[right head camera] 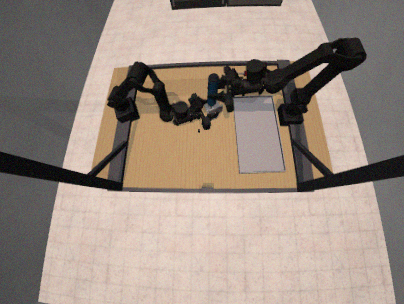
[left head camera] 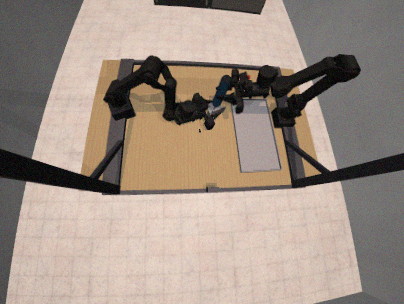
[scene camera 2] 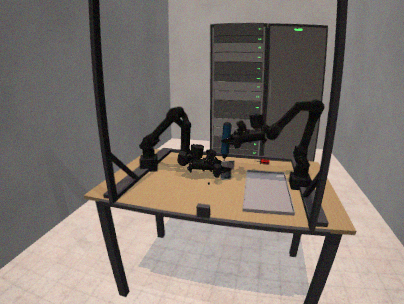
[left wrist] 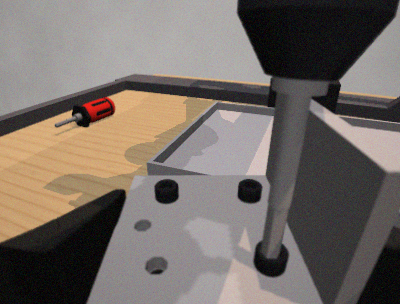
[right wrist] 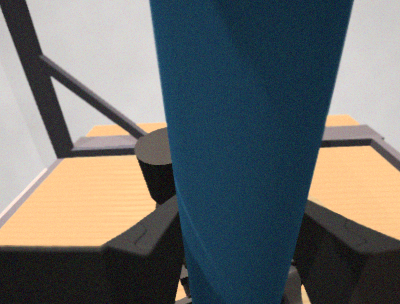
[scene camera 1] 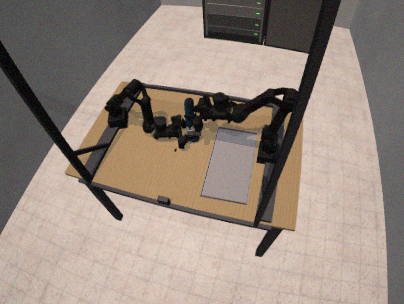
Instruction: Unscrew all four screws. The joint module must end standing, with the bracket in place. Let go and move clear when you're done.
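Frame: origin at the left arm's base, x up, y ahead, z left, level; centimetres.
Seen in the pictures: left gripper, fingertip midpoint: (right head camera: 216, 106) (left head camera: 217, 107) (scene camera 2: 229, 166) (left wrist: 208, 199); right gripper, fingertip midpoint: (right head camera: 207, 92) (left head camera: 216, 92) (scene camera 2: 222, 139) (right wrist: 232, 200) (scene camera 1: 185, 112); left arm's base at its link origin: (right head camera: 123, 107) (left head camera: 119, 103) (scene camera 2: 148, 157) (scene camera 1: 116, 114); right arm's base at its link origin: (right head camera: 292, 112) (left head camera: 286, 115) (scene camera 2: 300, 176) (scene camera 1: 268, 150).
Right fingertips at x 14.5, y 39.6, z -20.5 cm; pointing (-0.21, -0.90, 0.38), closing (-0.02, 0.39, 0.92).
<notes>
Offsets run from my right fingertips to a thing's top centre. "spot": to the spot under its first point.
A grey bracket (left wrist: 200, 285) (scene camera 2: 228, 171) is between my left gripper's (left wrist: 208, 199) fingers, which are shut on it. In the left wrist view, its plate has two black screws @[dz +2.9, dx -14.7, dy +4.7 cm] (left wrist: 166, 191) @[dz -0.6, dx -14.7, dy +4.7 cm] (left wrist: 249, 191) along the far edge, a third screw @[dz -0.6, dx -14.7, dy +1.1 cm] (left wrist: 271, 260) under the driver tip, and an open hole @[spot: dz +3.0, dx -15.7, dy +1.5 cm] (left wrist: 156, 265) at the near left. My right gripper (right wrist: 232, 200) is shut on a blue screwdriver @[dz -0.8, dx +9.3, dy +1.6 cm] (right wrist: 245, 125) (right head camera: 213, 86) (scene camera 2: 226, 131), held roughly upright. Its shaft reaches the third screw. A tiny dark piece, perhaps a screw @[dz -5.0, dx -20.8, dy -7.5 cm] (left head camera: 199, 130) (scene camera 2: 209, 183), lies on the table. The joint module's lower part is hidden.
A shallow grey tray @[dz -17.3, dx -20.3, dy +19.5 cm] (left head camera: 257, 140) (scene camera 1: 229, 167) (scene camera 2: 267, 192) lies on the table to the right of the bracket. A red screwdriver @[dz +17.4, dx -19.0, dy +30.7 cm] (left wrist: 100, 109) (scene camera 2: 264, 161) lies near the back edge. Dark frame posts (scene camera 2: 102, 100) (scene camera 2: 337, 100) rise at the table's sides.
</notes>
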